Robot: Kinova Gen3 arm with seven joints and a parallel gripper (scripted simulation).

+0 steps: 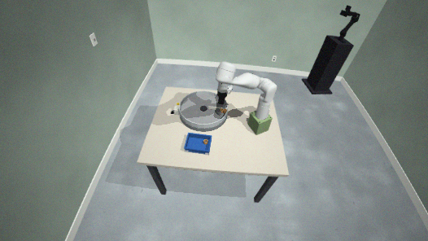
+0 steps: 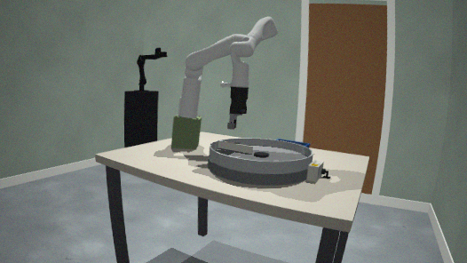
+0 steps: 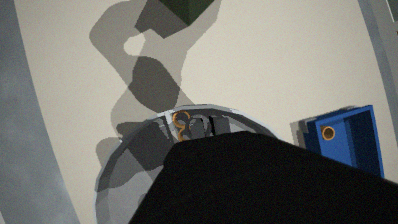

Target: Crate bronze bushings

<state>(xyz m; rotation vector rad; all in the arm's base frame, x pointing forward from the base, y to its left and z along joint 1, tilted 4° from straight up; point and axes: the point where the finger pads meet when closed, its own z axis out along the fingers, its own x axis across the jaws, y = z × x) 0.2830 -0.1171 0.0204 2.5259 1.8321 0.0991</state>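
The grey turning table lies 160 mm ahead of my hand, 110 mm below it and 90 mm to the right of it. Round my hand: blue crate 260 mm to the left, 220 mm ahead, 130 mm below.
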